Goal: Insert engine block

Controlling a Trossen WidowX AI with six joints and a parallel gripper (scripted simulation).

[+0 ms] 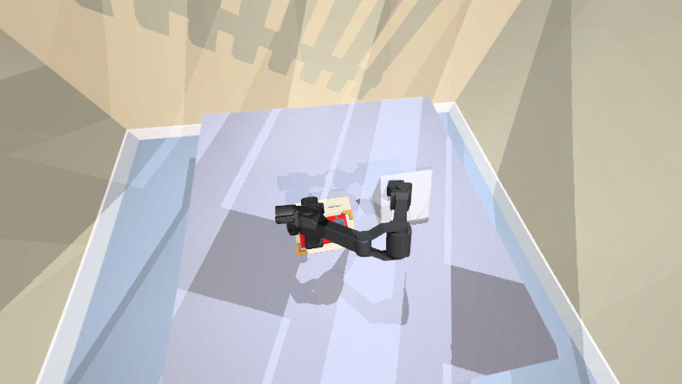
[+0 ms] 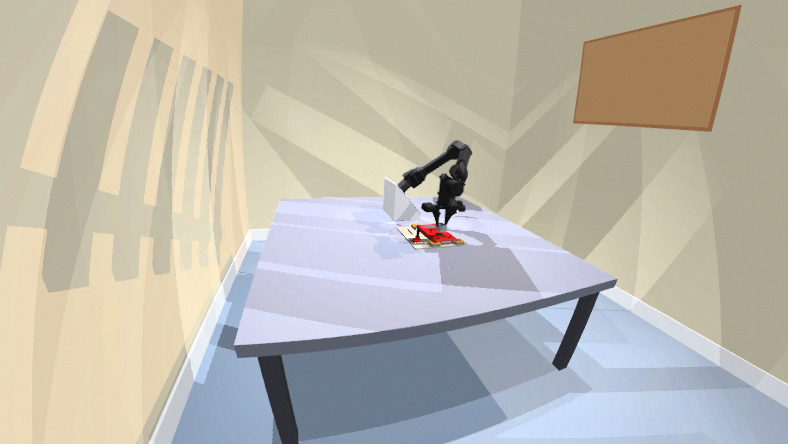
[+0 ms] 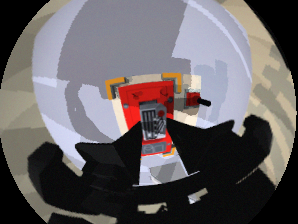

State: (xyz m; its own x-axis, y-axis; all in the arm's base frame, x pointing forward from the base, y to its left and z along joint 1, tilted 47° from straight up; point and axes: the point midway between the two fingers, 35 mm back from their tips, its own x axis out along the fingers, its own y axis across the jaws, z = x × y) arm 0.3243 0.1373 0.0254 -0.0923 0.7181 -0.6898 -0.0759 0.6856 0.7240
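Now: the grey engine block 1 cm below my gripper tip.
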